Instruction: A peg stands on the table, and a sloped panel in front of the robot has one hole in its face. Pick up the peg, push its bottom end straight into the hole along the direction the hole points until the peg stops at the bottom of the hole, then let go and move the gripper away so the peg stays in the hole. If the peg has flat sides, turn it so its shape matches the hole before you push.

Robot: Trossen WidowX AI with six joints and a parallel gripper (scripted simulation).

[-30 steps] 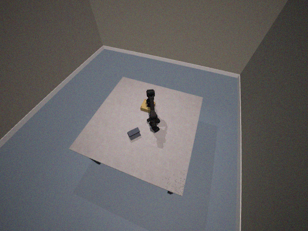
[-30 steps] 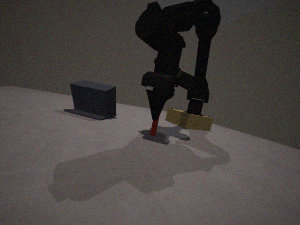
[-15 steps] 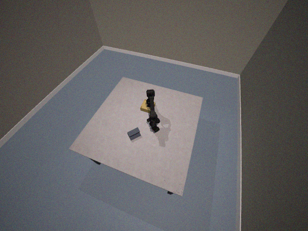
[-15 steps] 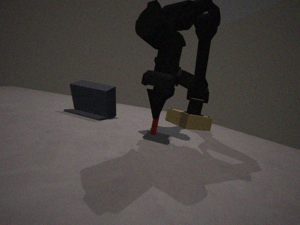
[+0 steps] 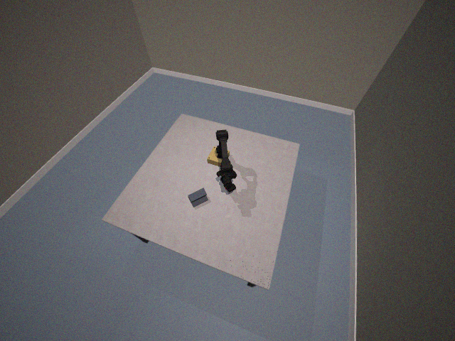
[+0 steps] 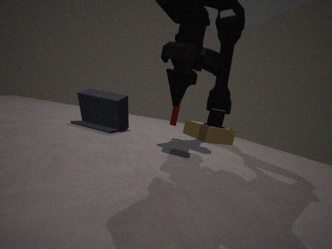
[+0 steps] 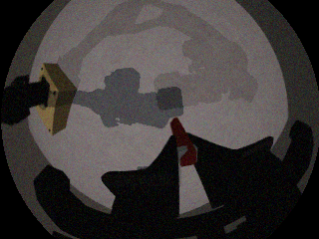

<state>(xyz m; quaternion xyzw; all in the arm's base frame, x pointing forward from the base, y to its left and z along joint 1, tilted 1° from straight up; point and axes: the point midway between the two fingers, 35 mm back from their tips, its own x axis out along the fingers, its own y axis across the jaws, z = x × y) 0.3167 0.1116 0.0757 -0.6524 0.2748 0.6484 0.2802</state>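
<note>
The grey-blue sloped panel lies 210 mm to the right of my gripper tip, 100 mm ahead of it and 50 mm below it. From my gripper tip the other things lie so: red peg 10 mm above.
</note>
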